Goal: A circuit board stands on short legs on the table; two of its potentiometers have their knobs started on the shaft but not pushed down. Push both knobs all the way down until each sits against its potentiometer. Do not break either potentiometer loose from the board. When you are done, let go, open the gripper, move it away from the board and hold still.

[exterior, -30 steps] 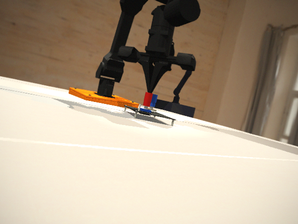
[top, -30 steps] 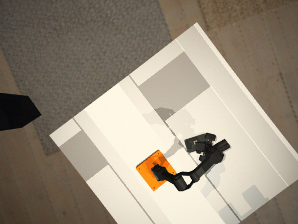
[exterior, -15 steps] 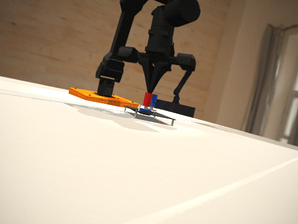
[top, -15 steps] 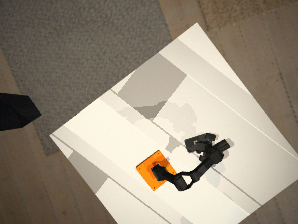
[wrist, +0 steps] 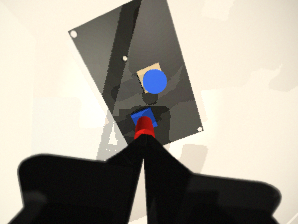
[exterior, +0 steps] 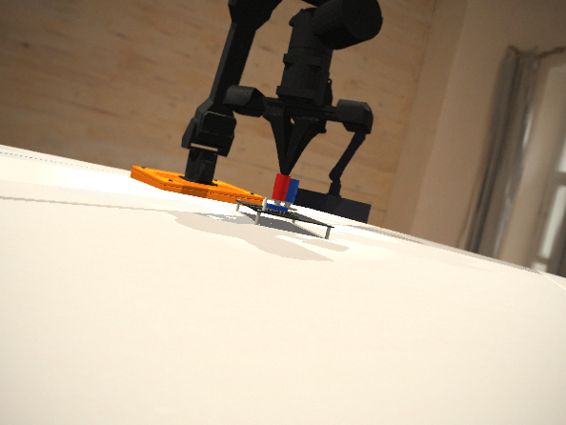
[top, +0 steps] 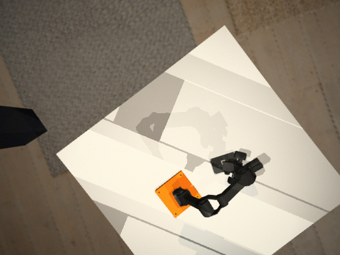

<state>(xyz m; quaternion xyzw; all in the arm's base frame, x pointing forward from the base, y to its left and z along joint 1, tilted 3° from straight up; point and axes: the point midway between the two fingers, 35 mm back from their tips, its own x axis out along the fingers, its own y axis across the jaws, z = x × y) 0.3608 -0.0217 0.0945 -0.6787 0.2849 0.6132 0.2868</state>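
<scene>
Right now the red knob is 2 cm below my gripper tip. Also, from my gripper tip: blue knob 3 cm behind, 4 cm to the left, 2 cm below.
</scene>
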